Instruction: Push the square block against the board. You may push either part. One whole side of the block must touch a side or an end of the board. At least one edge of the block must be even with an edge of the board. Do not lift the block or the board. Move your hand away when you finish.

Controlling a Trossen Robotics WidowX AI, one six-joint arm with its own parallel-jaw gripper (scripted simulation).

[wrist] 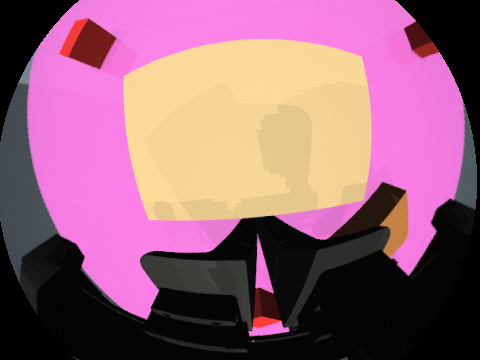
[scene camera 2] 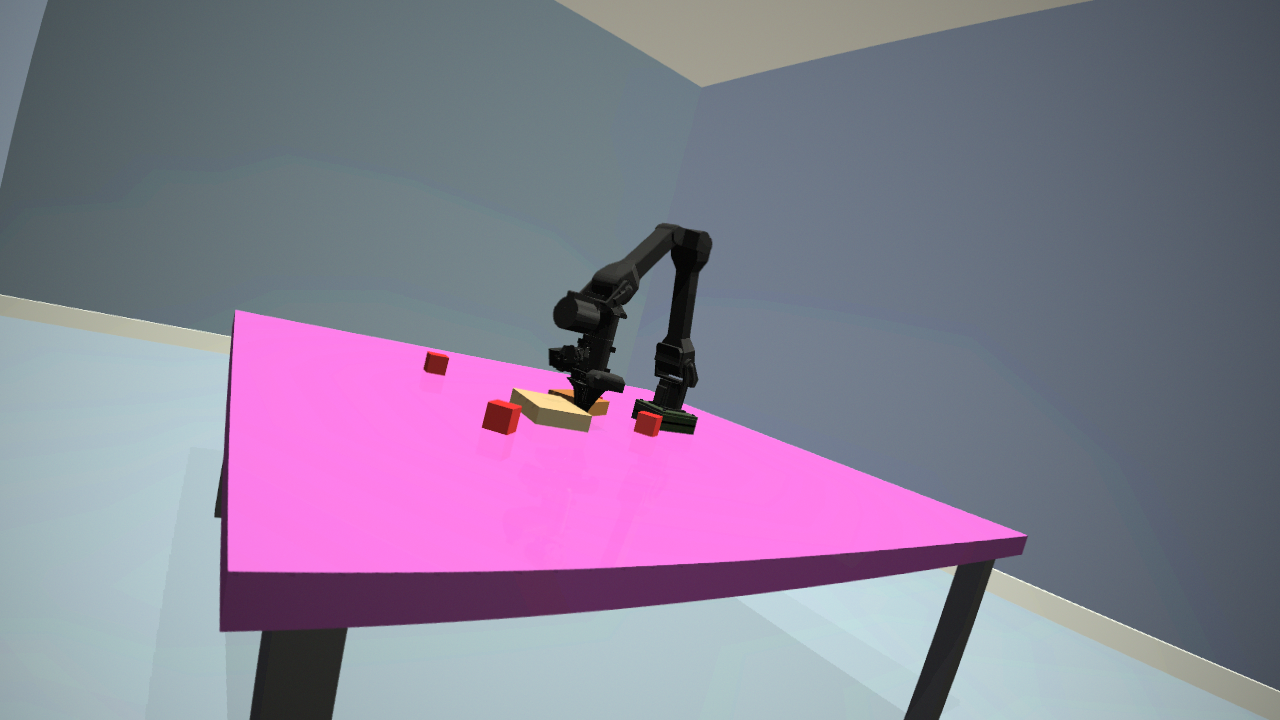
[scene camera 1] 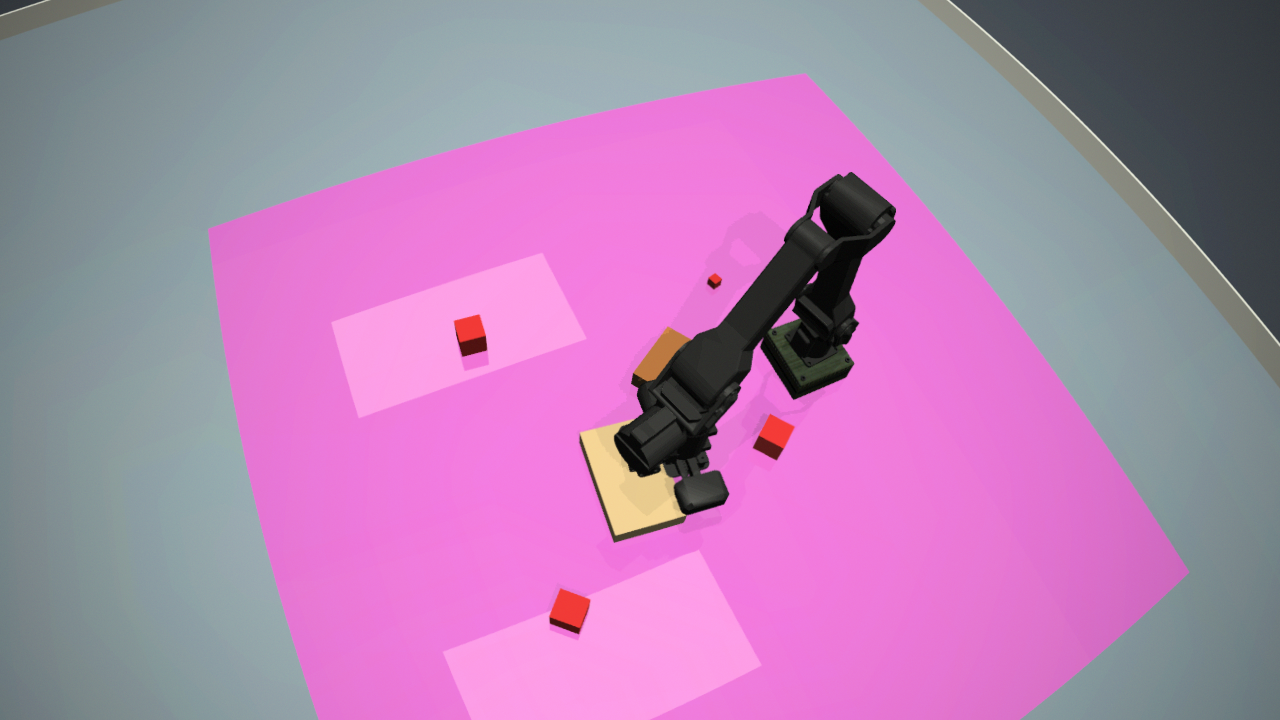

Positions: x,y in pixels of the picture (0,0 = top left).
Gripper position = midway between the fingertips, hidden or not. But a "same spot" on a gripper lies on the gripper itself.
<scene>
My gripper shows in the wrist view, in scene camera 2 (577,418) and in scene camera 1. A board shows in the wrist view, in scene camera 2 (547,410) and in scene camera 1. The same spot on the board: (wrist: 247,128) is (scene camera 1: 634,475). The same spot on my gripper: (scene camera 1: 679,469) is (wrist: 119,340).
</scene>
